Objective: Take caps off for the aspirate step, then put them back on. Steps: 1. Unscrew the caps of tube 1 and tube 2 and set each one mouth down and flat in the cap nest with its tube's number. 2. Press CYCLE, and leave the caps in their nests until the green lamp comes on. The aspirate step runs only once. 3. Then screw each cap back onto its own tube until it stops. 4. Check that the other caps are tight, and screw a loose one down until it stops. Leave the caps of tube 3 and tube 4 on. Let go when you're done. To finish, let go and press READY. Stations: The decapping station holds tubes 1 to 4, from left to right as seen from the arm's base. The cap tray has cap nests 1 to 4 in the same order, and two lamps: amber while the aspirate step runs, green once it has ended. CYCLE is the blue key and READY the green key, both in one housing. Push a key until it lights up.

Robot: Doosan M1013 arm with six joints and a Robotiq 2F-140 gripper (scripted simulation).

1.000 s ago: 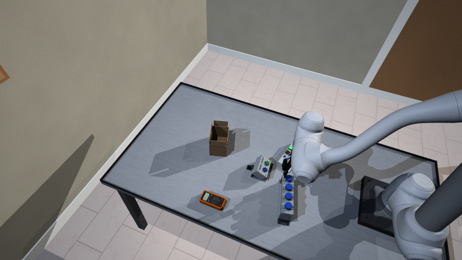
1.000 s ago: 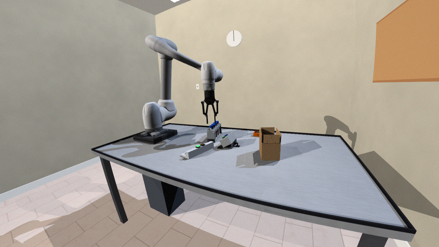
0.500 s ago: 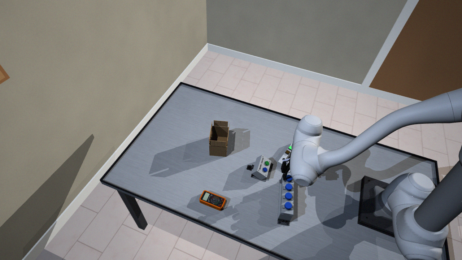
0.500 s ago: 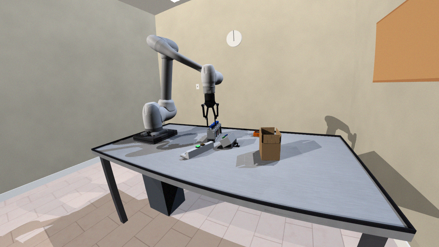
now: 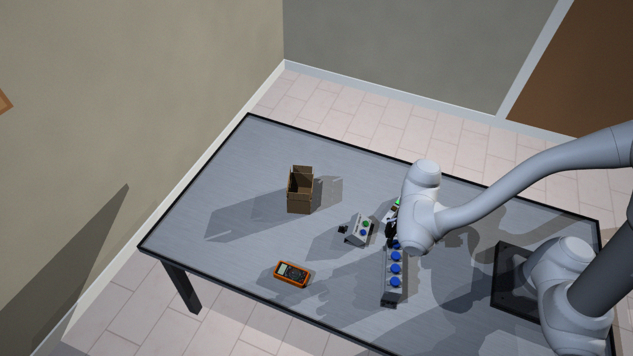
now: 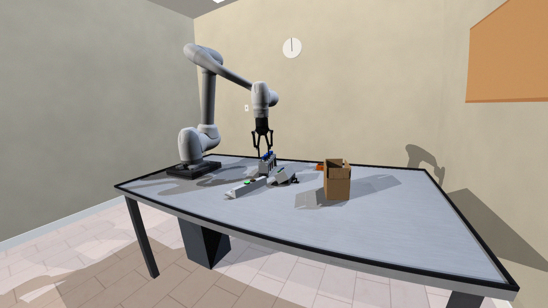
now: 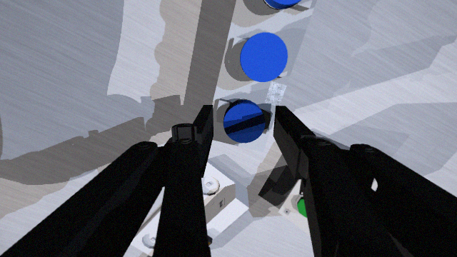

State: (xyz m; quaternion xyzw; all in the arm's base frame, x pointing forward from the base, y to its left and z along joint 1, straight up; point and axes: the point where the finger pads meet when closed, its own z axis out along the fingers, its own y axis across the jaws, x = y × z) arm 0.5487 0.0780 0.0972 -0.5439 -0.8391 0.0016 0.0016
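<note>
My gripper is now 13 cm short of the green key, 8 cm to the left of it and 8 cm above it. Also, from my hand: orange multimeter 35 cm ahead, 22 cm to the left, 13 cm below; then key housing 15 cm ahead, 6 cm to the right, 9 cm below; then blue key 13 cm ahead, 4 cm to the right, 8 cm below.
</note>
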